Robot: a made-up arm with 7 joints.
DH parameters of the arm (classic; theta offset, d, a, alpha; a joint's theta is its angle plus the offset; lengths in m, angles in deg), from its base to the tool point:
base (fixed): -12.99 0 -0.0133 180
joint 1: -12.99 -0.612 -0.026 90
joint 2: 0 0.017 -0.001 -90
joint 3: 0 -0.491 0.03 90
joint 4: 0 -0.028 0.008 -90
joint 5: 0 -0.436 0.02 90
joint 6: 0 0.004 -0.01 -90
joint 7: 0 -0.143 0.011 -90
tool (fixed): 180 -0.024 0 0
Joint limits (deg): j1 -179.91..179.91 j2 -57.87..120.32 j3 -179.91..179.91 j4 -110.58..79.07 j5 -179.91..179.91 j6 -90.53..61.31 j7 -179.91..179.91
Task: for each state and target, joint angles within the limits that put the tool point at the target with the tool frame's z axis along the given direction. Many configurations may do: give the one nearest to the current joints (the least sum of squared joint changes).
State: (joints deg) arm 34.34 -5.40 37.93 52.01 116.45 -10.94 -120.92
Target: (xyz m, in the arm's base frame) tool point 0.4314 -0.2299 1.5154 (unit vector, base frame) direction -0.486 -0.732 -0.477
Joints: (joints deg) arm 7.70 15.09 19.67 28.15 104.40 33.29 -119.42
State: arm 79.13 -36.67 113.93 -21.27 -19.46 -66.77 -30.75
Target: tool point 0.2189 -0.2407 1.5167 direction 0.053 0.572 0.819
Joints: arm 87.20 9.11 128.48 -20.72 -11.71 -49.41 -45.56
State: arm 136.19 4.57 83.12 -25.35 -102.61 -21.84 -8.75
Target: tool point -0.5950 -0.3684 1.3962 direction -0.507 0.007 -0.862
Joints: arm 141.00 39.04 75.83 11.36 -102.99 28.05 -41.74
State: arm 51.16 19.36 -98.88 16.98 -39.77 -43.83 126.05
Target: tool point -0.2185 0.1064 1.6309 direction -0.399 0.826 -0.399
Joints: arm 58.79 -8.38 -60.43 -12.81 -3.71 -23.18 154.95
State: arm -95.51 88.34 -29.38 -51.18 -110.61 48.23 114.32
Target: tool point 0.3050 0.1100 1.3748 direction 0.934 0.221 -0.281
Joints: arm -85.92 41.41 -46.52 -70.13 -112.79 24.39 119.79
